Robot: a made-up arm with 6 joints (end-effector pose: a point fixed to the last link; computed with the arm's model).
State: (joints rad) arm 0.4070 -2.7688 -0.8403 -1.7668 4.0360 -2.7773
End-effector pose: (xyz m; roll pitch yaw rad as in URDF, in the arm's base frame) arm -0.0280 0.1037 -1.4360 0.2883 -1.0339 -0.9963
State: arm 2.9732 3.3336 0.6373 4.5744 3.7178 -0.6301
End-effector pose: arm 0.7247 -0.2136 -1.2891 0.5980 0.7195 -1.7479
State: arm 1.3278 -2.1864 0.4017 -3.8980 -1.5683 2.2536
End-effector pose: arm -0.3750 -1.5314 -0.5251 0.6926 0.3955 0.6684
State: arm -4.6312 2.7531 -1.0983 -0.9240 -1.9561 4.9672
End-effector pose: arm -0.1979 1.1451 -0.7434 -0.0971 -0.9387 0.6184
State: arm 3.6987 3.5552 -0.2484 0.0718 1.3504 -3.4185
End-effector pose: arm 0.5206 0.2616 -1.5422 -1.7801 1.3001 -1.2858
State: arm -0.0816 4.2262 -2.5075 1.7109 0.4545 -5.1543
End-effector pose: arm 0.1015 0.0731 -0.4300 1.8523 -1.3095 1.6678
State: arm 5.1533 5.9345 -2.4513 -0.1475 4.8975 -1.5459
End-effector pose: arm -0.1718 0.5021 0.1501 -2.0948 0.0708 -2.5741
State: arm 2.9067 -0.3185 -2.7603 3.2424 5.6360 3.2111
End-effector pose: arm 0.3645 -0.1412 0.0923 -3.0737 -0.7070 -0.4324
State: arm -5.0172 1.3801 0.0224 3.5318 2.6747 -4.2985
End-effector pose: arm 0.4620 1.5843 0.4580 1.3069 -0.0144 -0.1226
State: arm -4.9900 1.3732 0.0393 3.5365 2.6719 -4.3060
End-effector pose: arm 0.4190 1.5967 0.4567 1.2953 -0.0005 -0.0955
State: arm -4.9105 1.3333 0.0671 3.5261 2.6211 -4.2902
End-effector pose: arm 0.2902 1.6164 0.5049 1.2585 -0.0221 0.0063
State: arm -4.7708 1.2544 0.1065 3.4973 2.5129 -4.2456
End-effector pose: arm 0.0623 1.6172 0.6114 1.1896 -0.0848 0.1978
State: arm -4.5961 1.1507 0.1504 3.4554 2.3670 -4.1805
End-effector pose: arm -0.2140 1.5609 0.7544 1.0956 -0.1712 0.4480
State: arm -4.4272 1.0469 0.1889 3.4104 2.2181 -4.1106
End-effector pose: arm -0.4579 1.4490 0.8968 0.9935 -0.2553 0.7004
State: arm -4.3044 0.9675 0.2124 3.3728 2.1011 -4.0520
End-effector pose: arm -0.6120 1.3332 1.0060 0.9089 -0.3189 0.8935
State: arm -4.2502 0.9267 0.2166 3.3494 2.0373 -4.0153
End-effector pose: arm -0.6697 1.2684 1.0663 0.8630 -0.3585 0.9883
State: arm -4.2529 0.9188 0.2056 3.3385 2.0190 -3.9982
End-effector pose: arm -0.6619 1.2599 1.0866 0.8534 -0.3818 0.9982
